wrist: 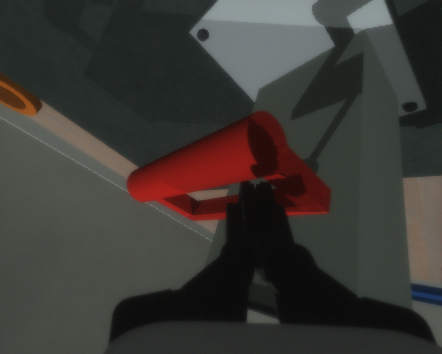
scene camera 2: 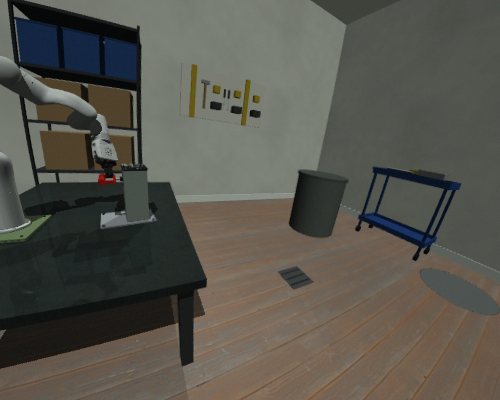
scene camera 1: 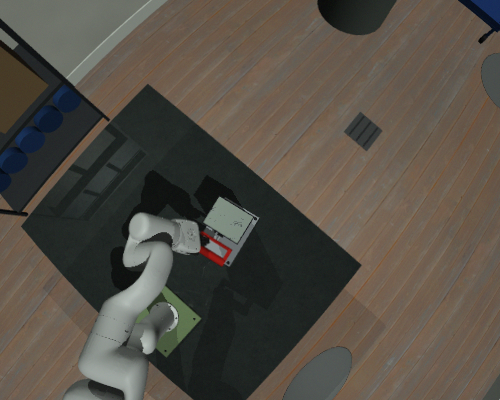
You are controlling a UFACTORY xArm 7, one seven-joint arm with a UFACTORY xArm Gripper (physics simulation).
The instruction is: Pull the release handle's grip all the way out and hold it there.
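The release handle is a red frame [scene camera 1: 213,256] [scene camera 2: 101,181] [wrist: 200,162] with a thick round grip bar along its outer side. It stands out from the upper part of a grey-green post [scene camera 1: 227,220] [scene camera 2: 136,195] [wrist: 380,200], and a short gap with a thin rod shows between them in the second scene view. The post stands on a light grey base plate [scene camera 1: 243,244] [scene camera 2: 112,220] [wrist: 250,55]. My gripper [scene camera 2: 107,174] [wrist: 251,200] points down at the handle, shut and empty. In the wrist view its fingertips are at the frame's opening, beside the grip bar; contact is unclear.
The dark table [scene camera 1: 300,250] [scene camera 2: 150,260] carries the post and the arm's green mounting plate [scene camera 1: 187,320] [scene camera 2: 35,231]. A shelf rack [scene camera 2: 139,100] with blue bins and boxes stands behind. A grey bin [scene camera 1: 357,15] [scene camera 2: 317,205] and a blue cart [scene camera 2: 400,231] stand on the floor.
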